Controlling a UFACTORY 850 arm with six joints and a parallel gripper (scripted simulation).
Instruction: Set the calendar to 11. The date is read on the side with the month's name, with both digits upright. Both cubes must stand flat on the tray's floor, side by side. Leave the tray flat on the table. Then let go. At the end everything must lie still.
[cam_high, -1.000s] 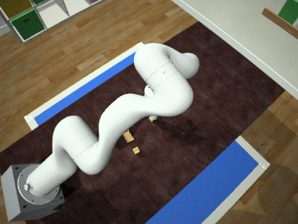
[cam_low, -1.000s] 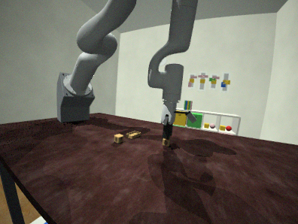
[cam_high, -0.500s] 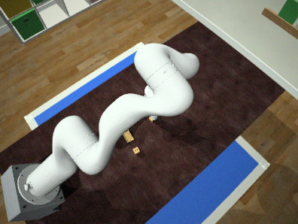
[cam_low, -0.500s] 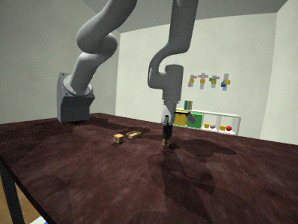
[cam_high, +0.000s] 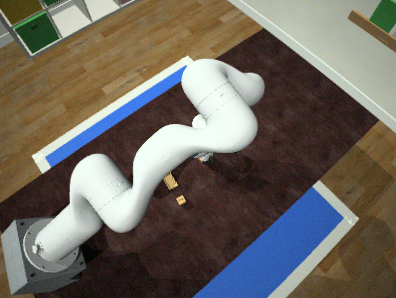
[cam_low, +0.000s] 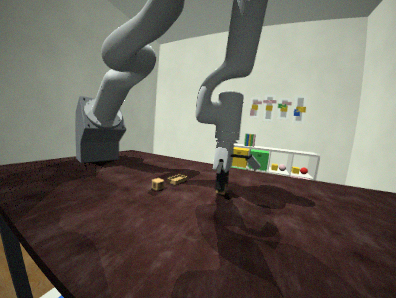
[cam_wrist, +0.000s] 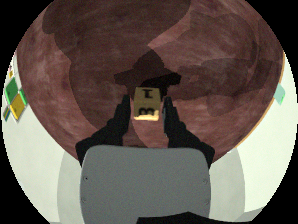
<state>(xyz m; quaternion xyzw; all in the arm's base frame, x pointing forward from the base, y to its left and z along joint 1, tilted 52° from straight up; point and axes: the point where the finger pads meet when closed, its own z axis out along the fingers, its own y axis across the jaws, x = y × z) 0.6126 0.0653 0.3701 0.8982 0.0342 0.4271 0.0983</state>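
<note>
Now: hand 2 cm above the cube. Round my hand: wooden tray: 19 cm behind, 2 cm to the left, 3 cm below.
</note>
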